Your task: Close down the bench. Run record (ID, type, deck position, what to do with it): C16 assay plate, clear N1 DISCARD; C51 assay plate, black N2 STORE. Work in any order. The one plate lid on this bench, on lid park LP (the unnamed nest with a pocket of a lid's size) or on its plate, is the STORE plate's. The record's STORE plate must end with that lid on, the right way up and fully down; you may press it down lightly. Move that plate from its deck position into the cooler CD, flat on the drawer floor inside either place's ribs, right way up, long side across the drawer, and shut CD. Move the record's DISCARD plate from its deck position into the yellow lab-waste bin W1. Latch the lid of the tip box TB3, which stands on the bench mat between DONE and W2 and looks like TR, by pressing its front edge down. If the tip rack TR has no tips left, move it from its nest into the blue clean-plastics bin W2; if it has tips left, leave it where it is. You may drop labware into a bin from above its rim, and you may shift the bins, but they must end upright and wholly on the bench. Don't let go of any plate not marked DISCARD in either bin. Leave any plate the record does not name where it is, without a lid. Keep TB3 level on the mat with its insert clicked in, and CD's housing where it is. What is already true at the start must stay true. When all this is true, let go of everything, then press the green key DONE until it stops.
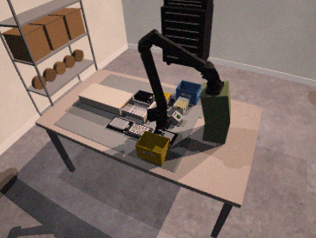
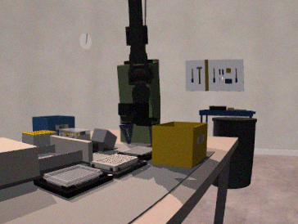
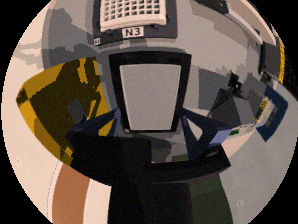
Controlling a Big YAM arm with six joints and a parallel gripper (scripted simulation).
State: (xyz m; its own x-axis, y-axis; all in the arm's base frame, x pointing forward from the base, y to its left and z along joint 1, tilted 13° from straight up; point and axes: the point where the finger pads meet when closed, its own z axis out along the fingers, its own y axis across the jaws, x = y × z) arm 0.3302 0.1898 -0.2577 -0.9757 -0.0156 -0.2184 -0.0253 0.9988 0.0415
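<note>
The clear plate lid lies 3 cm below my hand. Also, from my hand: DONE key block: 1 cm behind, 18 cm to the right, 1 cm above; green key DONE: 3 cm behind, 18 cm to the right, 2 cm above; yellow bin W1: 1 cm behind, 15 cm to the left, 1 cm below.
</note>
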